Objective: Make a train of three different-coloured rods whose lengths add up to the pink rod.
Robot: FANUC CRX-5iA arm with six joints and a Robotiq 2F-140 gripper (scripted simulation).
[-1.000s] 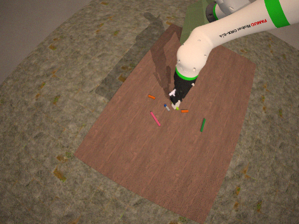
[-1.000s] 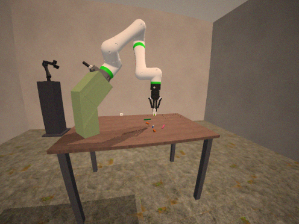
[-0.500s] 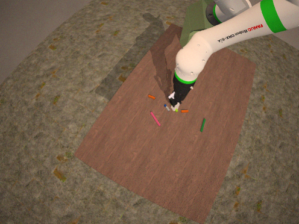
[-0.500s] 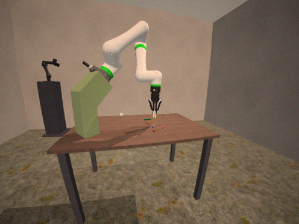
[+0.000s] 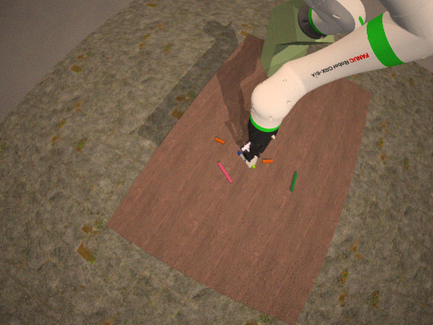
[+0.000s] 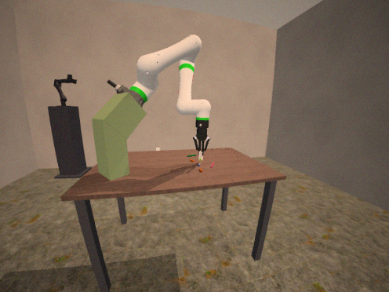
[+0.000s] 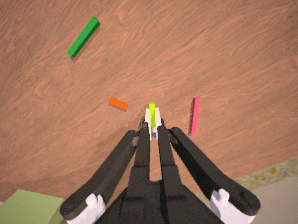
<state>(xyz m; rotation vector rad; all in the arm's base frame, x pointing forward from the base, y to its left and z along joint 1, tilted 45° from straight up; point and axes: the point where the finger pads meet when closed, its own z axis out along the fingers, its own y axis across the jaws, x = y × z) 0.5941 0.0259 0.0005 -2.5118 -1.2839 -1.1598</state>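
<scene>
My hand is 2 cm past the grey rod, 4 cm to the left of it and 6 cm above it. From my hand the other things lie so: blue rod (3 cm behind, 6 cm to the right, 6 cm below); then lime rod (3 cm below); then pink rod (7 cm ahead, 6 cm to the right, 6 cm below).
</scene>
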